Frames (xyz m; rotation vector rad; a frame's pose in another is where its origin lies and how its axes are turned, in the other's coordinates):
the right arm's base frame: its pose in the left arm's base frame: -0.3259 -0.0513 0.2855 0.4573 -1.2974 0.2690
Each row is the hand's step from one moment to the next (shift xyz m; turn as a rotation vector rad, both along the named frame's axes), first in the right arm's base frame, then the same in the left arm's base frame.
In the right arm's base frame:
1: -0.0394 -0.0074 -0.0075 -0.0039 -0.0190 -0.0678
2: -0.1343 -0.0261 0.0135 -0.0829 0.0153 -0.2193
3: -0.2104 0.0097 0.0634 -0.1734 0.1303 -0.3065
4: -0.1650 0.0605 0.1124 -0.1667 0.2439 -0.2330
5: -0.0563 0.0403 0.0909 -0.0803 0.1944 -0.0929
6: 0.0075 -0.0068 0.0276 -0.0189 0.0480 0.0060
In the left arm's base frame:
1: -0.0004 -0.0006 -0.0408 0.0657 0.0153 -0.0206
2: -0.0346 -0.0210 -0.1314 0.1606 0.1215 -0.1209
3: -0.1129 -0.0082 -0.1886 0.1618 0.2694 -0.2056
4: -0.1657 0.0108 -0.1263 0.0502 0.3345 -0.1647
5: -0.1104 -0.0037 -0.0292 -0.0263 0.2198 -0.0621
6: -0.0188 -0.0194 0.0115 -0.0312 0.0406 -0.0087

